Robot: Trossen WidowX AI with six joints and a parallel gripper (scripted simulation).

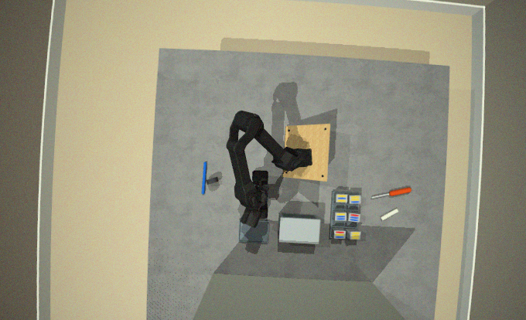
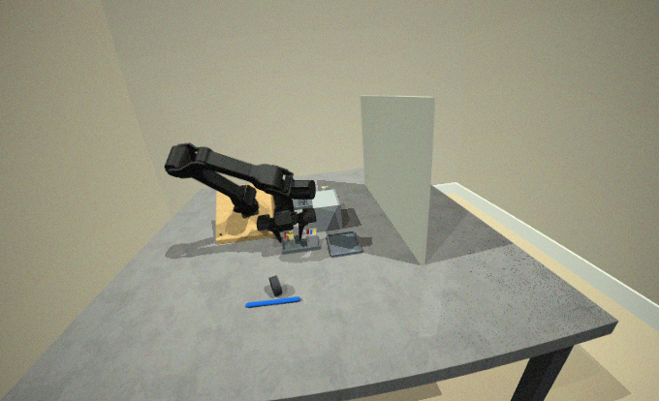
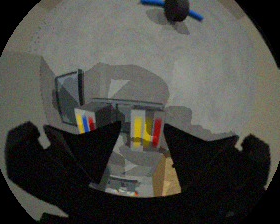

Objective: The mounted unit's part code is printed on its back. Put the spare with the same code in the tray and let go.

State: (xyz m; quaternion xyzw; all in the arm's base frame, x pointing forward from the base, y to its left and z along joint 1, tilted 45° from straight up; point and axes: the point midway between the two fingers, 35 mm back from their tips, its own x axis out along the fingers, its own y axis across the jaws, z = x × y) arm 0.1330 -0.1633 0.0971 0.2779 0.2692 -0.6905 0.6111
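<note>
My gripper tip is 30 mm short of the rack and 20 mm above it. Round my gripper tip: shallow grey tray 170 mm ahead, 40 mm to the right, 30 mm below; mounted unit 160 mm to the left, 160 mm ahead, 20 mm above; black tape roll 200 mm to the right, 60 mm behind.
</note>
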